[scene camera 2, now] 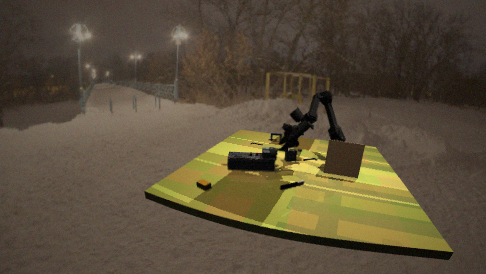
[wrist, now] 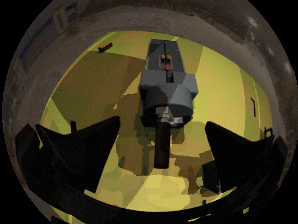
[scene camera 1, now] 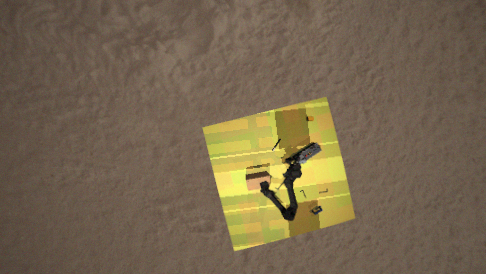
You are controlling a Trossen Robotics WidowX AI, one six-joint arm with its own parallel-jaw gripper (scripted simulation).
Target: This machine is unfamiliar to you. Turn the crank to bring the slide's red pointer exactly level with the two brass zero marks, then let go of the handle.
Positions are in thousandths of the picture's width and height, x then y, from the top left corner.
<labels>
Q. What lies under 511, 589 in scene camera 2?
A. A machine.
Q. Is the gripper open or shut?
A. Open.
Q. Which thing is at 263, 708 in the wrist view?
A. The gripper.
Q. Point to a machine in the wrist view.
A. At 596, 400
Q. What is the gripper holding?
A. Nothing.
</labels>
